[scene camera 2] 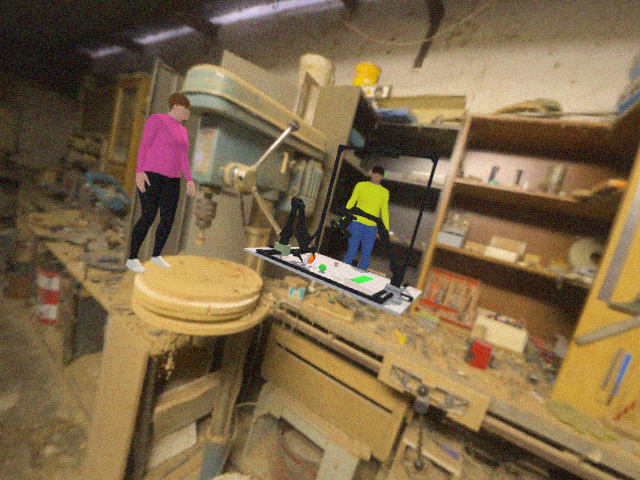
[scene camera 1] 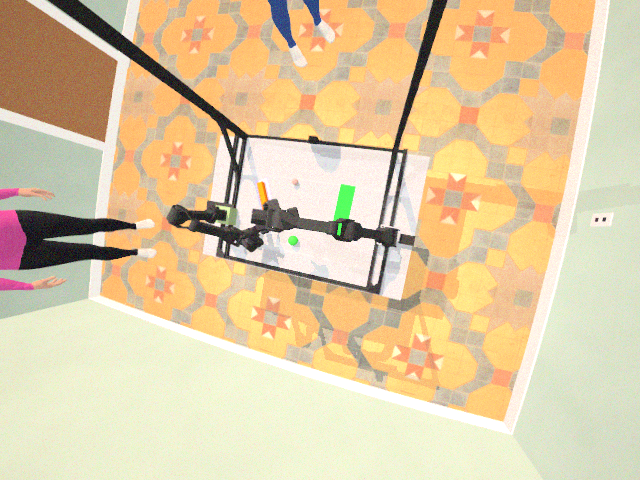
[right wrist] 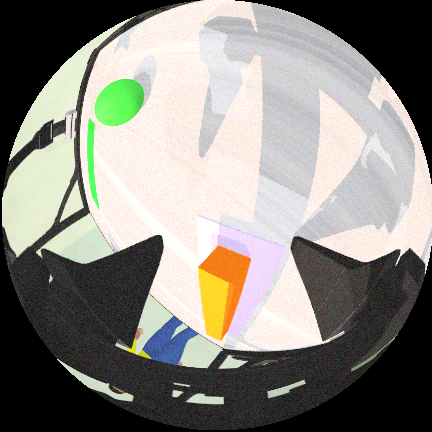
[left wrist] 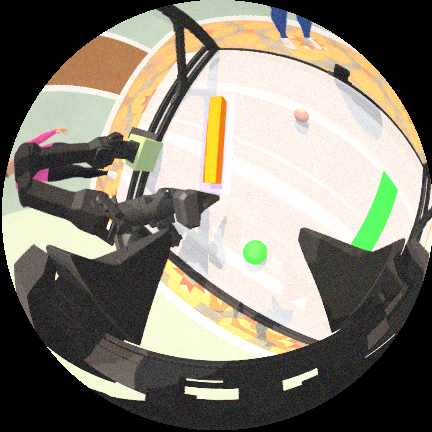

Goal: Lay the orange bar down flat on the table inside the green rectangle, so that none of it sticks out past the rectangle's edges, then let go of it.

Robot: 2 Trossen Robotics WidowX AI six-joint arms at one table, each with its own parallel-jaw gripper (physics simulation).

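Pixels of known places: left gripper, fingertip midpoint: [scene camera 2: 334, 237] [left wrist: 237, 235]; right gripper, fingertip midpoint: [scene camera 2: 308, 260] [right wrist: 229, 243] [left wrist: 207, 195]; left arm's base, link origin: [scene camera 2: 395, 285] [scene camera 1: 389, 236] [right wrist: 65, 125]; right arm's base, link origin: [scene camera 2: 283, 243] [scene camera 1: 221, 214] [left wrist: 131, 150].
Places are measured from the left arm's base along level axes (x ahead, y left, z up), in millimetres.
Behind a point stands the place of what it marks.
Observation:
The orange bar [scene camera 1: 262, 192] @[x 730, y -90, z -30 mm] [scene camera 2: 311, 258] @[x 675, y 24, z -30 mm] [left wrist: 215, 140] @[x 696, y -31, z -30 mm] [right wrist: 216, 300] @[x 682, y 27, z -30 mm] lies flat on a pale lavender and white patch, outside the green rectangle [scene camera 1: 346, 198] @[x 257, y -150, z -62 mm] [scene camera 2: 361, 279] @[x 261, y -61, z -62 mm] [left wrist: 375, 215] @[x 273, y -105, z -62 mm] [right wrist: 92, 165] @[x 289, y -62, z -63 mm], well to its left in scene camera 1. The left arm hides part of the rectangle there. My right gripper [right wrist: 229, 243] @[x 653, y 91, z -39 mm] is open, low over the table near the bar's near end; in its wrist view the bar shows between the fingertips, not gripped. My left gripper [left wrist: 237, 235] @[x 521, y 32, z 187 mm] is open and empty, high above the table; the bar is beyond its fingers in its wrist view.
A green ball [scene camera 1: 293, 240] @[x 483, y 133, z -11 mm] [scene camera 2: 322, 267] @[x 481, y 158, z -29 mm] [left wrist: 255, 252] @[x 492, y 125, z -12 mm] [right wrist: 119, 102] @[x 518, y 140, z -27 mm] and a small pinkish ball [scene camera 1: 295, 181] @[x 549, y -184, z -32 mm] [left wrist: 301, 115] @[x 552, y -175, z -31 mm] are on the table. A pale green block [scene camera 1: 226, 215] @[x 893, y 81, z 25 mm] [left wrist: 146, 152] @[x 884, y 74, z -12 mm] is by the right arm's base. A black frame surrounds the table. Both arms are close together in scene camera 1.

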